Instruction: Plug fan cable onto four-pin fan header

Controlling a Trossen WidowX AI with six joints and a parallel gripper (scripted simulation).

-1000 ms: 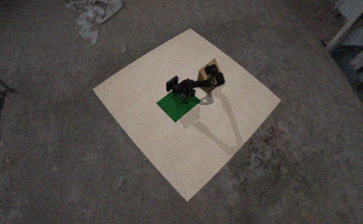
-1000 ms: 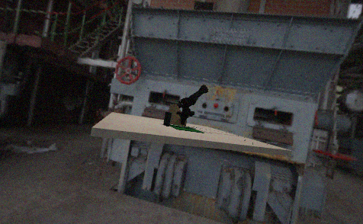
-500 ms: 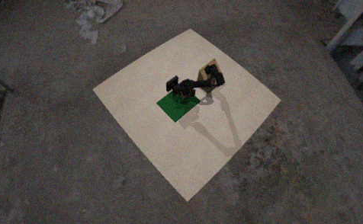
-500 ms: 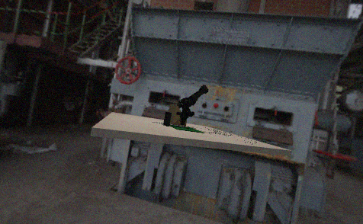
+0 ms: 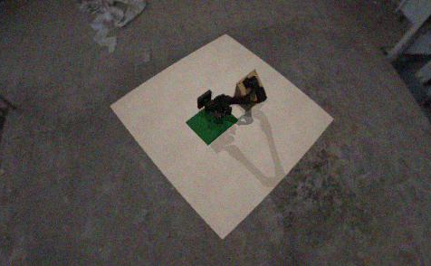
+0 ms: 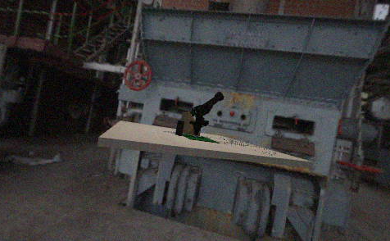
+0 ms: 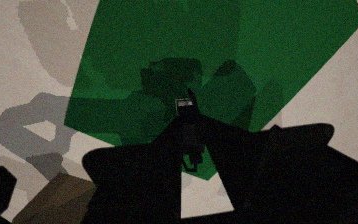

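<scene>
My gripper tip is 10 mm below the black plug. The rest, counted from my gripper tip: black fan: 30 mm behind, 140 mm to the right, 30 mm above; then green board: 50 mm ahead, 10 mm to the right, 50 mm below.
</scene>
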